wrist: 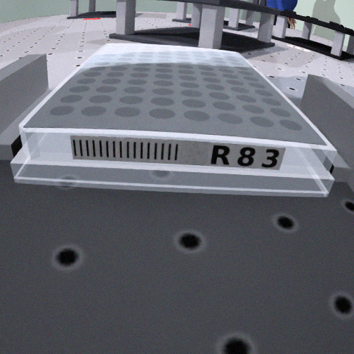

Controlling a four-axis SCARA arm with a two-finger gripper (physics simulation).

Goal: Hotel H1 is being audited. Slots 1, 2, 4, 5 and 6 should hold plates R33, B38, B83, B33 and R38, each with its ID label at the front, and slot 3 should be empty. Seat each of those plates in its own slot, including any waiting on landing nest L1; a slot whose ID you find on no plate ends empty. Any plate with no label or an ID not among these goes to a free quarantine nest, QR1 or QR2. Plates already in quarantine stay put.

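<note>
A clear plate with grey round wells (172, 90) fills the upper middle of the wrist view. Its front label shows a barcode at the left and the ID R83 at the right. My gripper (176, 79) is shut on this plate, with one grey finger at its left side and one at its right side. The plate looks about level and hangs above the dark, perforated surface. Slot numbers and nest names cannot be read here.
A dark stand with light grey posts (210, 31) is behind the plate at the top. A curved dark structure with posts (338, 44) is at the upper right. A person in blue (286, 6) is behind it. The perforated light table (30, 35) stretches behind the plate.
</note>
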